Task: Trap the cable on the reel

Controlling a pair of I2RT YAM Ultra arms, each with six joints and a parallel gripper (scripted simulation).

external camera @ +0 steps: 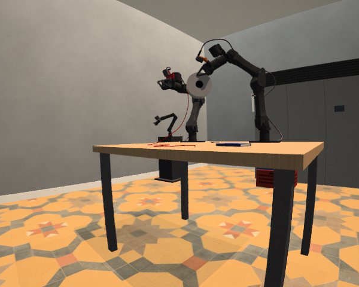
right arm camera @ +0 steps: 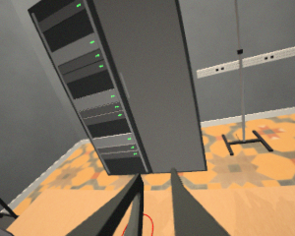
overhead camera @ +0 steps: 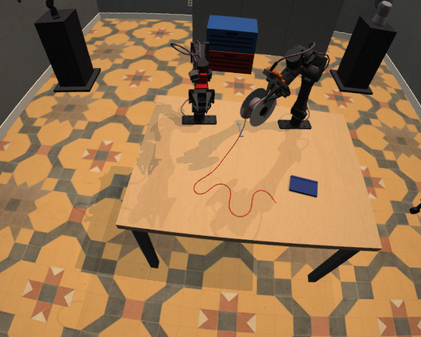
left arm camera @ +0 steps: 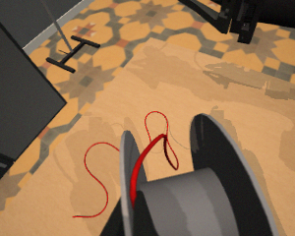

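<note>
The grey reel is 60 mm below my left hand, 30 mm behind it and 10 mm to the right of it. The rest, counted from my left hand: grey wrench 410 mm below, 250 mm behind, 30 mm to the right.
</note>
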